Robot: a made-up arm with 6 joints. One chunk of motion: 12 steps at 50 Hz.
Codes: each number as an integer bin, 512 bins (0 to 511) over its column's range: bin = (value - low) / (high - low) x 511, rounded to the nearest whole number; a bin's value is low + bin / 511 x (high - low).
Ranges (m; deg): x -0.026..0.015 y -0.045..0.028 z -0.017..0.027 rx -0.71..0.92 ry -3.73..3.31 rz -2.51..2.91
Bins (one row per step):
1: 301 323 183 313 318 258
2: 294 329 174 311 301 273
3: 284 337 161 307 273 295
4: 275 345 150 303 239 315
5: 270 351 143 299 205 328
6: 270 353 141 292 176 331
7: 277 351 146 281 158 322
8: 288 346 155 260 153 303
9: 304 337 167 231 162 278
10: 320 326 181 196 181 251
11: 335 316 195 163 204 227
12: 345 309 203 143 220 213
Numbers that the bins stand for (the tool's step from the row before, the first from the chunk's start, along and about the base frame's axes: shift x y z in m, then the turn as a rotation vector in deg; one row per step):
1: -0.00185 0.00114 -0.00124 0.288 0.651 0.227
2: -0.00241 0.00200 -0.00202 0.282 0.417 0.386
3: -0.00321 0.00314 -0.00314 0.269 0.031 0.619
4: -0.00394 0.00429 -0.00408 0.257 -0.437 0.831
5: -0.00434 0.00514 -0.00469 0.244 -0.906 0.969
6: -0.00434 0.00543 -0.00486 0.221 -1.305 1.001
7: -0.00377 0.00514 -0.00443 0.186 -1.553 0.905
8: -0.00289 0.00443 -0.00365 0.119 -1.622 0.704
9: -0.00161 0.00314 -0.00262 0.027 -1.498 0.439
10: -0.00032 0.00157 -0.00141 -0.085 -1.236 0.152
11: 0.00088 0.00014 -0.00021 -0.190 -0.920 -0.102
12: 0.00168 -0.00086 0.00048 -0.254 -0.699 -0.251

